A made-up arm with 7 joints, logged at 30 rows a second.
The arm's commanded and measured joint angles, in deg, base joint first. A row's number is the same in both.
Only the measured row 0 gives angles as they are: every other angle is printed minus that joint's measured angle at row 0.
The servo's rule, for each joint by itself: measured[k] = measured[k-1] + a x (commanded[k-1-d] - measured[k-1]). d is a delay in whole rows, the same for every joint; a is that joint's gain. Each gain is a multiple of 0.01, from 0.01 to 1. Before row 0 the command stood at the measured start. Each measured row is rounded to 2 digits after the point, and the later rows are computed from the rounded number. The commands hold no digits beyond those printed.
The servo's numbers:
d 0
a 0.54 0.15 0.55 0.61 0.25 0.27 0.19
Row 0, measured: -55.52, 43.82, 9.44, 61.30, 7.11, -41.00, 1.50
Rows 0 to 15, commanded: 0.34, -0.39, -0.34, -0.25, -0.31, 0.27, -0.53; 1.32, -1.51, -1.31, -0.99, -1.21, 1.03, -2.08; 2.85, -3.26, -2.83, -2.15, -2.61, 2.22, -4.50; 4.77, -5.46, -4.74, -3.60, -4.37, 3.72, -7.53; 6.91, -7.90, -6.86, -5.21, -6.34, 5.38, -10.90; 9.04, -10.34, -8.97, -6.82, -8.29, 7.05, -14.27; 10.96, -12.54, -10.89, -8.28, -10.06, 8.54, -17.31; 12.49, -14.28, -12.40, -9.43, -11.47, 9.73, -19.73; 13.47, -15.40, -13.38, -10.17, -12.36, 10.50, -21.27; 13.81, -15.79, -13.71, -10.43, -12.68, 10.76, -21.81; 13.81, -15.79, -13.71, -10.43, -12.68, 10.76, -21.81; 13.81, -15.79, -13.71, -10.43, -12.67, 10.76, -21.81; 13.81, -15.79, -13.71, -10.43, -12.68, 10.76, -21.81; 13.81, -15.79, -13.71, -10.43, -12.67, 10.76, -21.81; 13.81, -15.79, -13.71, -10.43, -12.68, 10.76, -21.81; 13.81, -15.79, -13.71, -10.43, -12.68, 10.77, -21.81
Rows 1 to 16, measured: 0.18, -0.06, -0.19, -0.15, -0.08, 0.07, -0.10; 0.80, -0.28, -0.81, -0.66, -0.36, 0.33, -0.48; 1.91, -0.73, -1.92, -1.57, -0.92, 0.84, -1.24; 3.45, -1.44, -3.47, -2.81, -1.78, 1.62, -2.44; 5.32, -2.41, -5.33, -4.27, -2.92, 2.64, -4.05; 7.33, -3.60, -7.33, -5.83, -4.26, 3.83, -5.99; 9.29, -4.94, -9.29, -7.32, -5.71, 5.10, -8.14; 11.02, -6.34, -11.00, -8.61, -7.15, 6.35, -10.34; 12.34, -7.70, -12.31, -9.56, -8.45, 7.47, -12.42; 13.13, -8.91, -13.08, -10.09, -9.51, 8.36, -14.20; 13.50, -9.94, -13.43, -10.30, -10.30, 9.01, -15.65; 13.67, -10.82, -13.58, -10.38, -10.89, 9.48, -16.82; 13.75, -11.57, -13.65, -10.41, -11.34, 9.83, -17.77; 13.78, -12.20, -13.68, -10.42, -11.67, 10.08, -18.54; 13.80, -12.74, -13.70, -10.43, -11.92, 10.26, -19.16; 13.81, -13.20, -13.71, -10.43, -12.11, 10.40, -19.66
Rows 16 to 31, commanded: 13.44, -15.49, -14.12, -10.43, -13.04, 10.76, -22.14; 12.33, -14.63, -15.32, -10.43, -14.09, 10.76, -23.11; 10.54, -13.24, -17.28, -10.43, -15.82, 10.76, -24.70; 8.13, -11.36, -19.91, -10.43, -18.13, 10.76, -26.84; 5.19, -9.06, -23.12, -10.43, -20.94, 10.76, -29.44; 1.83, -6.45, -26.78, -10.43, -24.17, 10.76, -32.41; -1.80, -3.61, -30.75, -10.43, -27.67, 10.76, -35.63; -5.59, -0.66, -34.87, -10.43, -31.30, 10.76, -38.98; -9.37, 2.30, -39.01, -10.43, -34.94, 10.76, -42.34; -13.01, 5.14, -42.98, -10.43, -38.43, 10.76, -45.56; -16.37, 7.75, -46.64, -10.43, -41.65, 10.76, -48.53; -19.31, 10.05, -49.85, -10.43, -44.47, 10.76, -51.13; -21.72, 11.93, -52.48, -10.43, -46.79, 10.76, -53.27; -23.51, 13.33, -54.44, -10.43, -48.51, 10.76, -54.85; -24.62, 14.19, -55.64, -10.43, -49.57, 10.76, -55.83; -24.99, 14.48, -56.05, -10.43, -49.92, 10.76, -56.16
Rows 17 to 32, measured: 13.61, -13.54, -13.94, -10.43, -12.34, 10.50, -20.13; 12.92, -13.70, -14.70, -10.43, -12.78, 10.57, -20.70; 11.63, -13.63, -16.12, -10.43, -13.54, 10.62, -21.46; 9.74, -13.29, -18.20, -10.43, -14.69, 10.66, -22.48; 7.28, -12.66, -20.91, -10.43, -16.25, 10.69, -23.80; 4.34, -11.73, -24.14, -10.43, -18.23, 10.71, -25.44; 1.02, -10.51, -27.78, -10.43, -20.59, 10.72, -27.38; -2.55, -9.03, -31.68, -10.43, -23.27, 10.73, -29.58; -6.23, -7.33, -35.71, -10.43, -26.19, 10.74, -32.00; -9.89, -5.46, -39.71, -10.43, -29.25, 10.75, -34.58; -13.39, -3.48, -43.52, -10.43, -32.35, 10.75, -37.23; -16.59, -1.45, -47.00, -10.43, -35.38, 10.75, -39.87; -19.36, 0.56, -50.01, -10.43, -38.23, 10.75, -42.42; -21.60, 2.48, -52.45, -10.43, -40.80, 10.75, -44.78; -23.23, 4.24, -54.20, -10.43, -42.99, 10.75, -46.88; -24.18, 5.78, -55.22, -10.43, -44.72, 10.75, -48.64
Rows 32 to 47, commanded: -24.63, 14.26, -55.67, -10.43, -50.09, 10.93, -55.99; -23.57, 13.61, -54.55, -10.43, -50.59, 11.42, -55.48; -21.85, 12.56, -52.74, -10.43, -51.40, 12.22, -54.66; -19.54, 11.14, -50.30, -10.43, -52.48, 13.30, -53.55; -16.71, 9.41, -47.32, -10.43, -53.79, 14.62, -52.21; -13.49, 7.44, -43.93, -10.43, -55.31, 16.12, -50.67; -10.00, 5.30, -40.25, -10.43, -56.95, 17.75, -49.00; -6.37, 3.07, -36.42, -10.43, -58.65, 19.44, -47.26; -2.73, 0.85, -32.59, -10.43, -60.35, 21.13, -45.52; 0.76, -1.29, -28.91, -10.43, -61.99, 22.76, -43.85; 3.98, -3.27, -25.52, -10.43, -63.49, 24.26, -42.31; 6.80, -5.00, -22.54, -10.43, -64.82, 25.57, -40.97; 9.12, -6.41, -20.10, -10.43, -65.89, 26.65, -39.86; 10.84, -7.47, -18.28, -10.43, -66.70, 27.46, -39.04; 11.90, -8.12, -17.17, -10.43, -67.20, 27.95, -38.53; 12.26, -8.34, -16.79, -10.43, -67.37, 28.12, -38.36
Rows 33 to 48, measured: -24.42, 7.05, -55.47, -10.43, -46.06, 10.80, -50.04; -23.96, 8.03, -54.96, -10.43, -47.19, 10.97, -51.07; -22.82, 8.71, -53.74, -10.43, -48.24, 11.31, -51.75; -21.05, 9.07, -51.85, -10.43, -49.30, 11.85, -52.09; -18.71, 9.12, -49.36, -10.43, -50.42, 12.60, -52.11; -15.89, 8.87, -46.37, -10.43, -51.64, 13.55, -51.84; -12.71, 8.33, -43.00, -10.43, -52.97, 14.68, -51.30; -9.29, 7.54, -39.38, -10.43, -54.39, 15.97, -50.53; -5.75, 6.54, -35.65, -10.43, -55.88, 17.36, -49.58; -2.23, 5.37, -31.94, -10.43, -57.41, 18.82, -48.49; 1.12, 4.07, -28.41, -10.43, -58.93, 20.29, -47.32; 4.19, 2.71, -25.18, -10.43, -60.40, 21.72, -46.11; 6.85, 1.34, -22.39, -10.43, -61.77, 23.05, -44.92; 9.00, 0.02, -20.13, -10.43, -63.00, 24.24, -43.80; 10.57, -1.20, -18.50, -10.43, -64.05, 25.24, -42.80; 11.48, -2.27, -17.56, -10.43, -64.88, 26.02, -41.96
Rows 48 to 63, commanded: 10.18, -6.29, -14.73, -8.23, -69.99, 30.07, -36.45; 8.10, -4.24, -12.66, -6.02, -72.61, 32.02, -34.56; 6.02, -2.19, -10.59, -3.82, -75.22, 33.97, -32.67; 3.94, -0.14, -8.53, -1.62, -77.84, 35.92, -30.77; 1.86, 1.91, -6.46, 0.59, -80.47, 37.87, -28.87; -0.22, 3.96, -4.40, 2.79, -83.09, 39.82, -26.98; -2.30, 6.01, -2.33, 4.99, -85.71, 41.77, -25.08; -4.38, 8.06, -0.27, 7.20, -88.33, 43.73, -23.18; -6.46, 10.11, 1.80, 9.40, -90.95, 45.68, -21.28; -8.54, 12.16, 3.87, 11.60, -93.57, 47.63, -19.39; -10.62, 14.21, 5.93, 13.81, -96.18, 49.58, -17.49; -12.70, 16.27, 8.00, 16.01, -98.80, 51.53, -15.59; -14.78, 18.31, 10.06, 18.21, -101.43, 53.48, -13.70; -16.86, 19.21, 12.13, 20.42, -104.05, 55.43, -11.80; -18.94, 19.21, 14.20, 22.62, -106.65, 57.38, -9.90; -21.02, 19.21, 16.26, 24.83, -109.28, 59.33, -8.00
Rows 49 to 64, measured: 10.78, -2.87, -16.00, -9.09, -66.16, 27.11, -40.91; 9.33, -3.08, -14.16, -7.22, -67.77, 28.44, -39.70; 7.54, -2.95, -12.20, -5.15, -69.63, 29.93, -38.36; 5.60, -2.53, -10.18, -3.00, -71.68, 31.55, -36.92; 3.58, -1.86, -8.13, -0.81, -73.88, 33.26, -35.39; 1.53, -0.99, -6.08, 1.39, -76.18, 35.03, -33.79; -0.54, 0.06, -4.02, 3.59, -78.56, 36.85, -32.14; -2.61, 1.26, -1.96, 5.79, -81.00, 38.71, -30.44; -4.69, 2.59, 0.11, 7.99, -83.49, 40.59, -28.70; -6.77, 4.03, 2.18, 10.19, -86.01, 42.49, -26.93; -8.85, 5.56, 4.24, 12.40, -88.55, 44.40, -25.14; -10.93, 7.17, 6.31, 14.60, -91.11, 46.33, -23.33; -13.01, 8.84, 8.37, 16.80, -93.69, 48.26, -21.50; -15.09, 10.40, 10.44, 19.01, -96.28, 50.20, -19.66; -17.17, 11.72, 12.51, 21.21, -98.87, 52.14, -17.81; -19.25, 12.84, 14.57, 23.42, -101.47, 54.08, -15.95
